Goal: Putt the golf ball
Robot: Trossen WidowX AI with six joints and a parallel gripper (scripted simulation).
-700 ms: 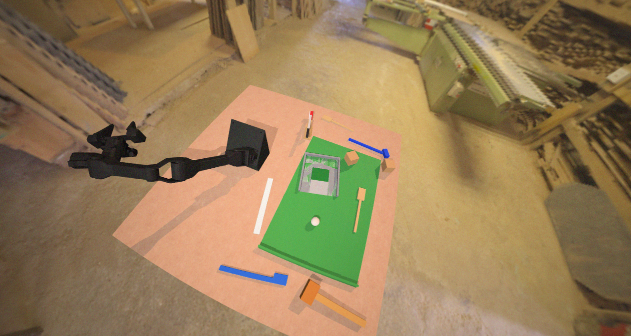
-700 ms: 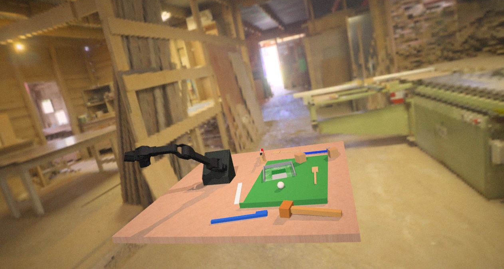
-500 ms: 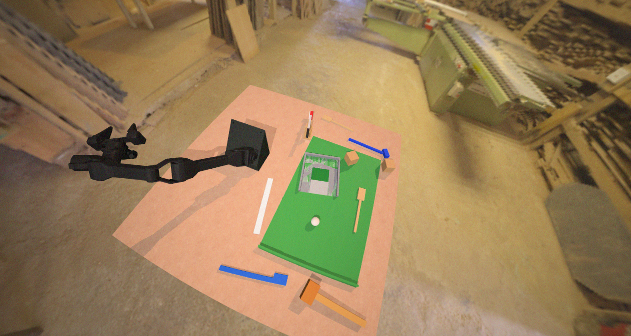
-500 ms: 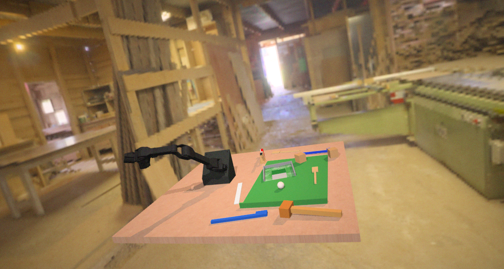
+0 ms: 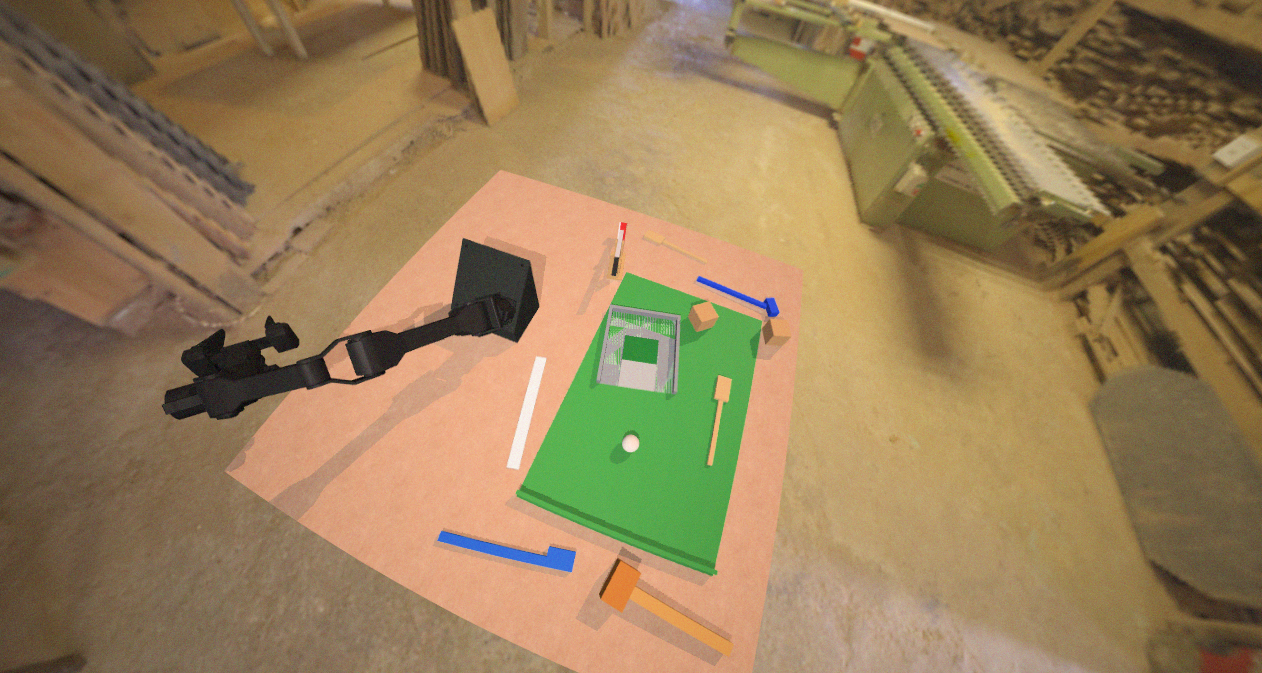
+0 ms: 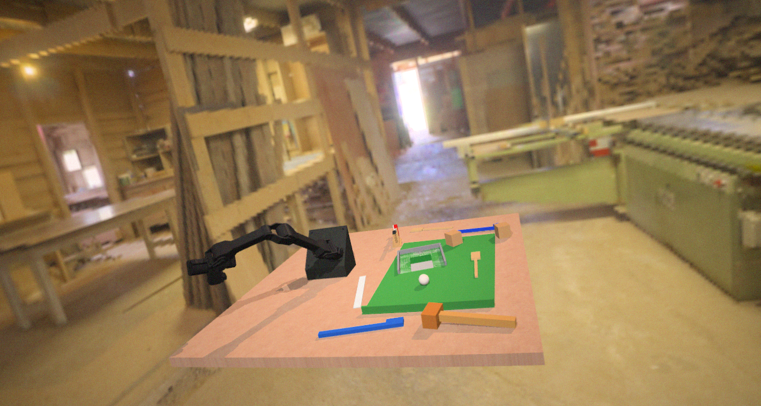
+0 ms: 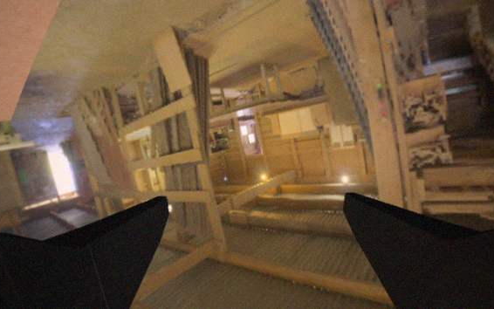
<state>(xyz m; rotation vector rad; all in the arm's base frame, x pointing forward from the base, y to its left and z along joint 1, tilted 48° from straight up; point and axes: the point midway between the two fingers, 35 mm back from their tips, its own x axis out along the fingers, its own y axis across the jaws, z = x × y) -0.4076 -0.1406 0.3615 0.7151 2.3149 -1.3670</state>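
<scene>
The white golf ball lies 88 cm ahead of my gripper tip, 16 cm to the left of it and 22 cm below it. Round my gripper tip: blue putter (106 cm ahead, 75 cm to the left, 23 cm below); then green mat (91 cm ahead, 32 cm to the left, 24 cm below); then white strip (60 cm ahead, 15 cm to the left, 24 cm below).
</scene>
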